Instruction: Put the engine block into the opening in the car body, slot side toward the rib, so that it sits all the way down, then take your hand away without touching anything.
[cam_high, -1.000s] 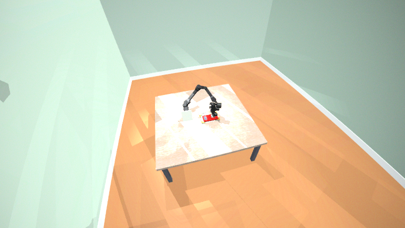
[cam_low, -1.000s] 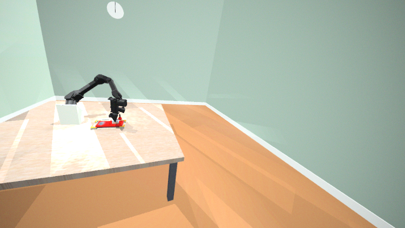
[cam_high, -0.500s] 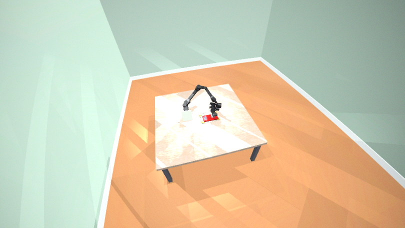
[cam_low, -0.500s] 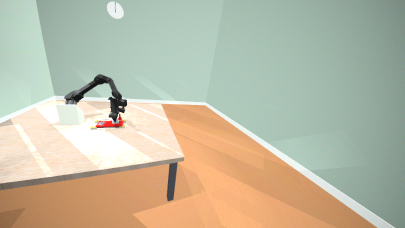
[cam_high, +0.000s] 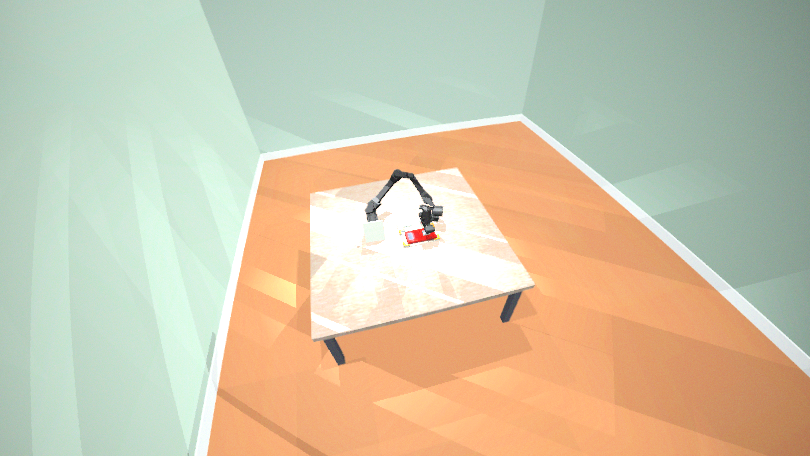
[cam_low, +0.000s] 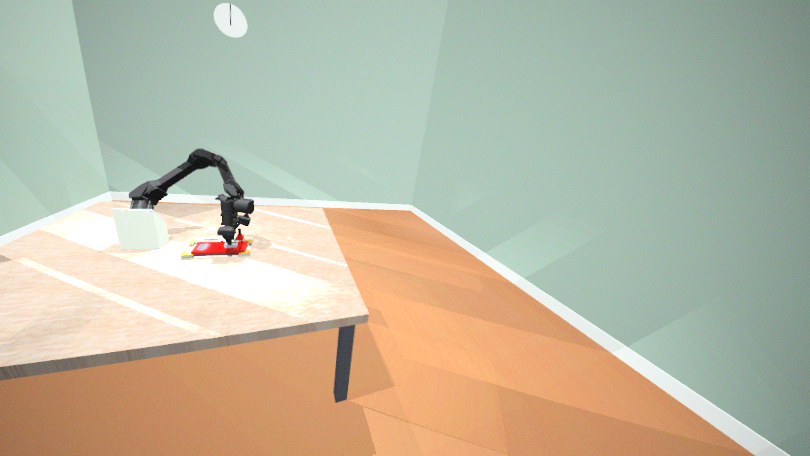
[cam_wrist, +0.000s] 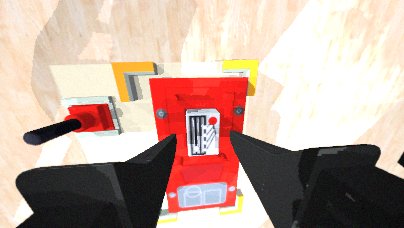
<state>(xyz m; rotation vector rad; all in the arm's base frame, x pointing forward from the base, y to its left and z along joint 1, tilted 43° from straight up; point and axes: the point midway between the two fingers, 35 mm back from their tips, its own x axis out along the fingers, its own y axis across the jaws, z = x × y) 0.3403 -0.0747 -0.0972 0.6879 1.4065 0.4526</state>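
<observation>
Right now the grey engine block is 20 mm below my gripper tip. The rest, counted from my gripper tip: pale base plate 40 mm behind, 40 mm to the left, 30 mm below.
</observation>
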